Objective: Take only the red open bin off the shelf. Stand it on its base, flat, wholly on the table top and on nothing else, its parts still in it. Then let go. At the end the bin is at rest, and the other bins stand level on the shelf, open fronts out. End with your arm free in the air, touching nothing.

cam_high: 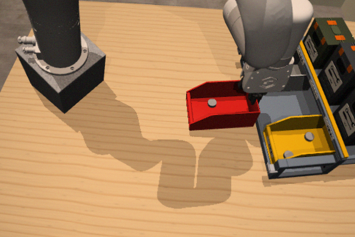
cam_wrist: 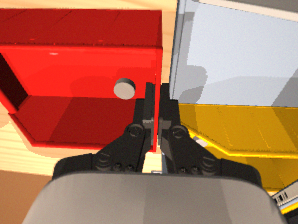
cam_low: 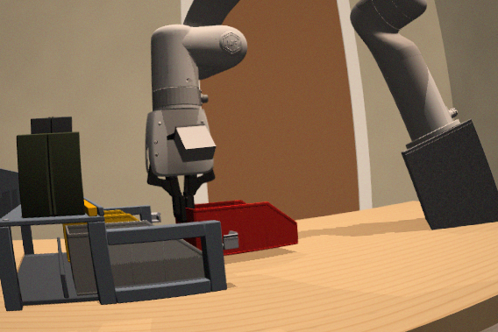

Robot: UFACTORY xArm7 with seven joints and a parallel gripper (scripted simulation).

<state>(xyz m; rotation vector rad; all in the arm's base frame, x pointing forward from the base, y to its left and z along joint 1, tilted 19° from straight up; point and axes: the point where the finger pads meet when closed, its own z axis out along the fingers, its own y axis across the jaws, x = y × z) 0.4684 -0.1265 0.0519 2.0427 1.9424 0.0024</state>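
Right now the red open bin is 8 cm behind my hand, 1 cm to the left of it and 4 cm below it. From my hand the other things lie so: dark box 22 cm ahead, 10 cm to the left, 6 cm above; then yellow open bin 10 cm ahead, 12 cm to the right, 4 cm below.
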